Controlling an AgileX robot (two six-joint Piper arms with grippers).
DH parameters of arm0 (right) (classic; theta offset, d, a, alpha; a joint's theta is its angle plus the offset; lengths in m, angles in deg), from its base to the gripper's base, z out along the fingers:
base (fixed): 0 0 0 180
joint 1: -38.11 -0.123 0 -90
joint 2: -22.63 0 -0.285 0
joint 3: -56.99 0 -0.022 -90
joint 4: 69.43 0.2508 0 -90
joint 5: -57.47 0 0.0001 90
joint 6: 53.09 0.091 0 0
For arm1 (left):
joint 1: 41.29 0.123 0 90
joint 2: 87.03 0 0.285 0
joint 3: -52.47 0 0.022 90
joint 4: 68.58 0.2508 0 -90
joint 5: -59.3 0 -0.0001 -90
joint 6: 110.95 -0.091 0 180
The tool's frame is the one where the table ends.
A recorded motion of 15 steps. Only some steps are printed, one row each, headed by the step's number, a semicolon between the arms.
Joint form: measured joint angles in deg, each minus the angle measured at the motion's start. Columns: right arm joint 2, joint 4, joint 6, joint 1, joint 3, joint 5; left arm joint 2, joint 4, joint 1, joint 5, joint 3, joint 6.
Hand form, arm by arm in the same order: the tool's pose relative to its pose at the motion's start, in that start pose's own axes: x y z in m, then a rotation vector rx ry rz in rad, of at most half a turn. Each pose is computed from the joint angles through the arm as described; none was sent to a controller.
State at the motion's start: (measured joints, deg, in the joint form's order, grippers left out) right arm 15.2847 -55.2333 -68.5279 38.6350 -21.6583 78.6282; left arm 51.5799 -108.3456 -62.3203 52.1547 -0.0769 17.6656
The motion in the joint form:
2: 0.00 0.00 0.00 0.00 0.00 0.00; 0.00 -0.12 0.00 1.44 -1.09 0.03
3: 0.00 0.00 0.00 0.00 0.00 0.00; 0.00 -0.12 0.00 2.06 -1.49 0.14
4: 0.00 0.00 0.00 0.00 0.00 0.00; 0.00 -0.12 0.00 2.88 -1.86 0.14
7: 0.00 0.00 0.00 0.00 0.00 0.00; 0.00 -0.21 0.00 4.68 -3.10 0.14
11: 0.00 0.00 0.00 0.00 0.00 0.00; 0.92 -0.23 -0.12 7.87 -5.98 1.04
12: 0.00 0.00 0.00 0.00 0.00 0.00; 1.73 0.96 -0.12 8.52 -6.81 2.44
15: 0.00 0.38 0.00 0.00 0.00 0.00; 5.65 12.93 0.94 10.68 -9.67 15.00
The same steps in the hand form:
2: 0.0000 0.0000 0.0000 0.0000 0.0000 0.0000; 0.0049 0.0005 0.0008 -0.0156 0.0027 -0.0040
3: 0.0000 0.0000 0.0000 0.0000 0.0000 0.0000; 0.0066 0.0008 0.0011 -0.0227 0.0028 -0.0063
4: 0.0000 0.0000 0.0000 0.0000 0.0000 0.0000; 0.0079 0.0014 0.0013 -0.0326 0.0002 -0.0066
7: 0.0000 0.0000 0.0000 0.0000 0.0000 0.0000; 0.0134 0.0022 0.0020 -0.0528 0.0016 -0.0090
11: 0.0000 0.0000 0.0000 0.0000 0.0000 0.0000; 0.0254 0.0026 0.0004 -0.0875 -0.0006 -0.0250
12: 0.0000 0.0000 0.0000 0.0000 0.0000 0.0000; 0.0282 0.0025 -0.0017 -0.0959 -0.0079 -0.0283
15: -0.0001 0.0002 0.0000 -0.0023 -0.0006 0.0062; 0.0361 0.0033 -0.0120 -0.1366 -0.0566 -0.0391

